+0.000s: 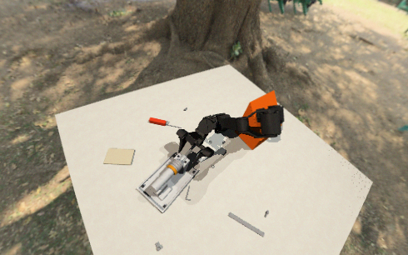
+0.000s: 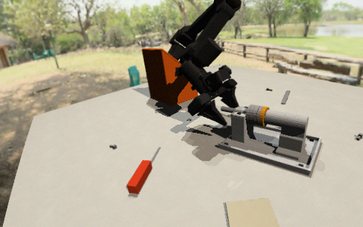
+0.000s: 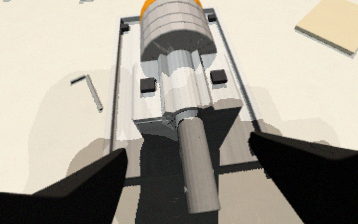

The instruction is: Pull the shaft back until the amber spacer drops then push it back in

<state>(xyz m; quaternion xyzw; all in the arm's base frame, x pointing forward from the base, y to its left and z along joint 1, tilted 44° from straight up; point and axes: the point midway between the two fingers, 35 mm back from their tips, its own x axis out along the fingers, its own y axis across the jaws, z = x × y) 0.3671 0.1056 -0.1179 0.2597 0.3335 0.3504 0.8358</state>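
Now: gripper tip 3 cm short of the grey shaft, 2 cm to the right of it and 2 cm below it. Round my gripper tip: grey spacer (6 cm ahead, 3 cm to the left, 2 cm above); then amber spacer (8 cm ahead, 4 cm to the left, 2 cm above); then allen key (14 cm to the left, 5 cm below, 5 cm ahead).
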